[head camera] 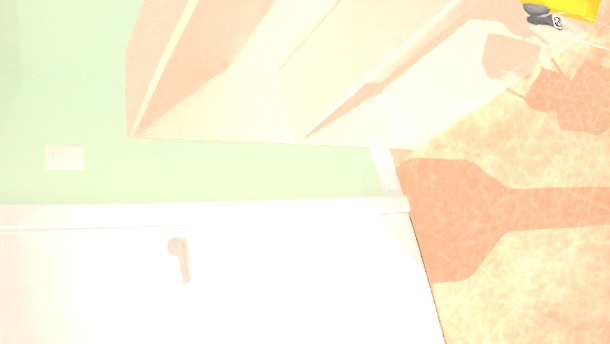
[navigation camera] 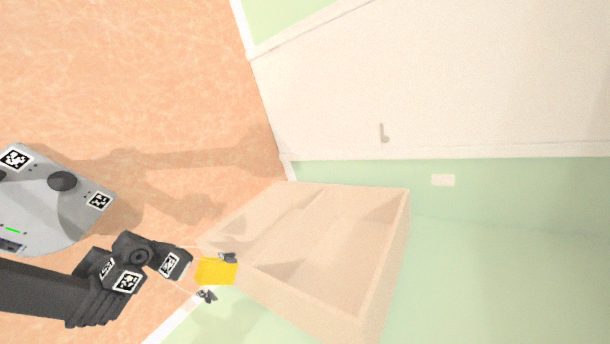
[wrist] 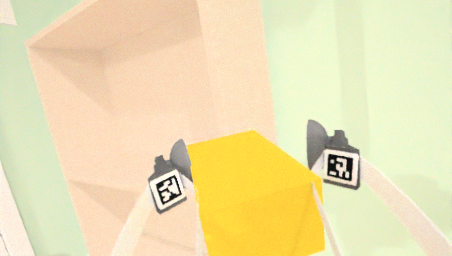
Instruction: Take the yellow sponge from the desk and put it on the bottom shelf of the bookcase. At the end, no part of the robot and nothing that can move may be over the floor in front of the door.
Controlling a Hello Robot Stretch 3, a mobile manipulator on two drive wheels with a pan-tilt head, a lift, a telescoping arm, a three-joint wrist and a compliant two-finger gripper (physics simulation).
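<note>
The yellow sponge (head camera: 577, 7) (navigation camera: 217, 274) (wrist: 255, 200) is a thick block between the fingers of my gripper (navigation camera: 217, 276) (wrist: 246, 147). The gripper is shut on it and holds it up in the air. The pale wooden bookcase (head camera: 165, 65) (navigation camera: 382, 265) (wrist: 242, 60) stands against the green wall. In the navigation view the sponge shows next to the lower part of the bookcase's near side panel. The bottom compartment lies nearest the floor; no object shows in its visible part. The desk does not show.
The white door (head camera: 280, 285) (navigation camera: 475, 75) with its handle (head camera: 184, 260) (navigation camera: 383, 134) is beside the bookcase. Shadows of the robot fall on the floor (head camera: 525, 305) (navigation camera: 125, 60) near the door and bookcase. My base (navigation camera: 35, 200) shows at the navigation view's left.
</note>
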